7 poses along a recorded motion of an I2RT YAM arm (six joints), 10 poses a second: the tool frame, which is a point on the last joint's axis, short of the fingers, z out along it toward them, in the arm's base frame.
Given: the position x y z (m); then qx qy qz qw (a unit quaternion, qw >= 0).
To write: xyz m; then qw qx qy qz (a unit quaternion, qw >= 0). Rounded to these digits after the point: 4 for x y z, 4 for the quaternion.
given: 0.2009, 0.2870, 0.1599, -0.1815, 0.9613, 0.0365, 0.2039
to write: 0.2009, 0.2870, 0.1599, 0.2039, -0.1815, 0.9613, 0.0365
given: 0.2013, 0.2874, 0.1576, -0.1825, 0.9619, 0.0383, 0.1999
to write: 0.2013, 0.2874, 0.1576, 0.1999, -0.1825, 0.9619, 0.0383
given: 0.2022, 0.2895, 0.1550, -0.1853, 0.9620, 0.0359, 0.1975
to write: 0.2022, 0.2895, 0.1550, 0.1975, -0.1853, 0.9620, 0.0359
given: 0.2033, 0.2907, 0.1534, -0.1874, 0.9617, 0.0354, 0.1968
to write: 0.2033, 0.2907, 0.1534, 0.1968, -0.1874, 0.9617, 0.0354
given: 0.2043, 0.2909, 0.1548, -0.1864, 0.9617, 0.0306, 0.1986
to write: 0.2043, 0.2909, 0.1548, 0.1986, -0.1864, 0.9617, 0.0306
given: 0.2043, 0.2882, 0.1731, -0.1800, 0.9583, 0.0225, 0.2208
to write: 0.2043, 0.2882, 0.1731, 0.2208, -0.1800, 0.9583, 0.0225
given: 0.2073, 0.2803, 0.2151, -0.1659, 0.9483, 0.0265, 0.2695
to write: 0.2073, 0.2803, 0.2151, 0.2695, -0.1659, 0.9483, 0.0265
